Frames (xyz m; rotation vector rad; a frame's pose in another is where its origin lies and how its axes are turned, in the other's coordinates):
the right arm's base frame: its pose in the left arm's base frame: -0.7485 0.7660 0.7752 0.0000 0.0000 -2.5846
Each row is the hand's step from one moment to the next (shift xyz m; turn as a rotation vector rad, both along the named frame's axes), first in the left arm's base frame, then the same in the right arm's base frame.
Working: the left arm's base frame: its pose in the right arm's base frame: -0.2304 1.0459 -0.7752 0.0000 0.0000 2.5846

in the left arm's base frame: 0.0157 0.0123 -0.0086 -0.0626 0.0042 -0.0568
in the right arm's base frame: -0.0198 -0.0021 -0.0086 0.0509 -0.0367 -0.0568
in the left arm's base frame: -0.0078 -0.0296 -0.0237 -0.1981 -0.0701 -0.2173
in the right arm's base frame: 0.0223 0.0210 -0.0237 0.2052 -0.0452 -0.2173
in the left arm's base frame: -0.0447 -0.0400 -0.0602 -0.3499 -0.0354 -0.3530
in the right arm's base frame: 0.0591 0.0103 -0.0602 0.3157 -0.1549 -0.3530
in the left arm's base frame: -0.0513 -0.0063 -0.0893 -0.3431 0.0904 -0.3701
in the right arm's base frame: 0.0469 -0.0218 -0.0893 0.2435 -0.2581 -0.3701
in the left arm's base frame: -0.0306 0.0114 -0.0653 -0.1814 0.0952 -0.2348
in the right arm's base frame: 0.0199 -0.0259 -0.0653 0.1037 -0.1767 -0.2348
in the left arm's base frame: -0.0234 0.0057 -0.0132 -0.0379 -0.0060 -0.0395
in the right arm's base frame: 0.0168 -0.0172 -0.0132 0.0353 -0.0149 -0.0395
